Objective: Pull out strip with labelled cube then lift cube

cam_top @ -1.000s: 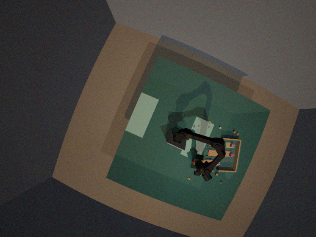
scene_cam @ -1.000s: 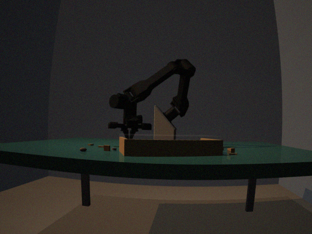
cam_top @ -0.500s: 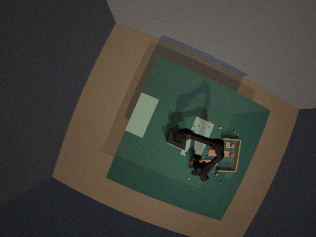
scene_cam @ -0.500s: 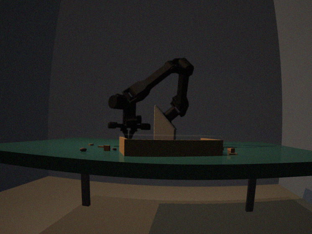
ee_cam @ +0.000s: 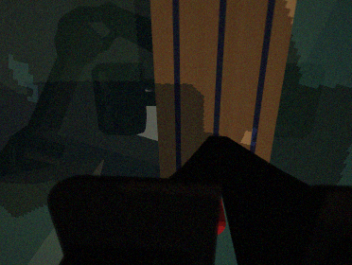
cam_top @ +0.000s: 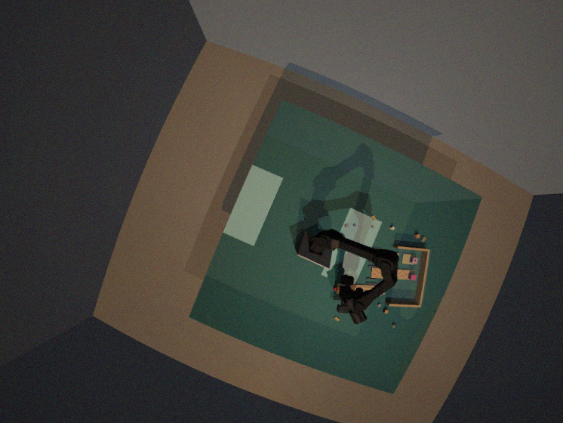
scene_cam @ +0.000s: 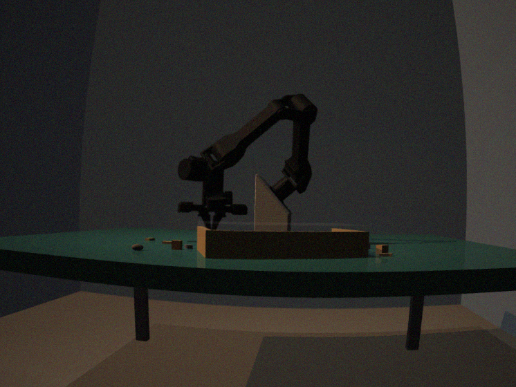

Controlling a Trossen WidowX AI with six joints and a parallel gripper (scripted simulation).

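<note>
My gripper tip is 100 mm short of the strip and 30 mm to the right of it.
</note>
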